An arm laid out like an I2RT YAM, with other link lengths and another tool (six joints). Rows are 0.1 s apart.
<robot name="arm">
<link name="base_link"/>
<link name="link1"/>
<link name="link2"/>
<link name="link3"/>
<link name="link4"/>
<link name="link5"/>
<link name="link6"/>
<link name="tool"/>
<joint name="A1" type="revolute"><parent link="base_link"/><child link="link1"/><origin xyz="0 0 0.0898" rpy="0 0 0"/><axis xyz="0 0 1"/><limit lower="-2.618" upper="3.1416"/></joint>
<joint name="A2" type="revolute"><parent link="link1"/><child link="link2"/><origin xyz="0.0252 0.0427 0.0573" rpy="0 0 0"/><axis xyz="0 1 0"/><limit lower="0" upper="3.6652"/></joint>
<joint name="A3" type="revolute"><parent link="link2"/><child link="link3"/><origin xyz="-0.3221 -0.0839 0" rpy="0 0 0"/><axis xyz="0 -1 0"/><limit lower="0" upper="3.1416"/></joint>
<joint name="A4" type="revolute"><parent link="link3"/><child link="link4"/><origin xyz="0.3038 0.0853 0.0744" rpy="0 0 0"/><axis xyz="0 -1 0"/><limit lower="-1.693" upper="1.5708"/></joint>
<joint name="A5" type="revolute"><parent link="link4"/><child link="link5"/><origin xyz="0.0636 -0.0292 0.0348" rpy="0 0 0"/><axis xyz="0 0 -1"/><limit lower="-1.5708" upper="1.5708"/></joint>
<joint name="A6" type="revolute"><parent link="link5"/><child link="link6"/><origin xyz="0.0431 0 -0.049" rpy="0 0 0"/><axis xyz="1 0 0"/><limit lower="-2.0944" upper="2.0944"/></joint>
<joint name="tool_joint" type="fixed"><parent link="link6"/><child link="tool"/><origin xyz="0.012 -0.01 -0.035" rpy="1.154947 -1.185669 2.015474"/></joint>
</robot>
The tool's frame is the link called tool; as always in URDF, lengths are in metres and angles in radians.
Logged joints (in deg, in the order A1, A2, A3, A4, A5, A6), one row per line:
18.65, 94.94, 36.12, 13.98, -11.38, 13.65
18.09, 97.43, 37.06, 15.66, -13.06, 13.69
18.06, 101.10, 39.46, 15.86, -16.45, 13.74
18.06, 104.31, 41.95, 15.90, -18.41, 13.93
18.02, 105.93, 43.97, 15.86, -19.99, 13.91
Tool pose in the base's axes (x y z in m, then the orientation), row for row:
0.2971, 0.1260, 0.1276, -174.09, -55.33, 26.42
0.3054, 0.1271, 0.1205, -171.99, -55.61, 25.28
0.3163, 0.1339, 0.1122, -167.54, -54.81, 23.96
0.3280, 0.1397, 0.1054, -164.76, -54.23, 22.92
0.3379, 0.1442, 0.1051, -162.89, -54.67, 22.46
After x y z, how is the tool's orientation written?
As angles about the fixed x, y, z axes (roll, pitch, yaw), in degrees.
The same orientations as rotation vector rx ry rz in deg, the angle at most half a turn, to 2 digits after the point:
-140.81, -37.10, -72.57
-139.61, -36.77, -72.03
-137.41, -37.38, -68.88
-136.16, -37.45, -66.96
-134.57, -37.77, -66.57

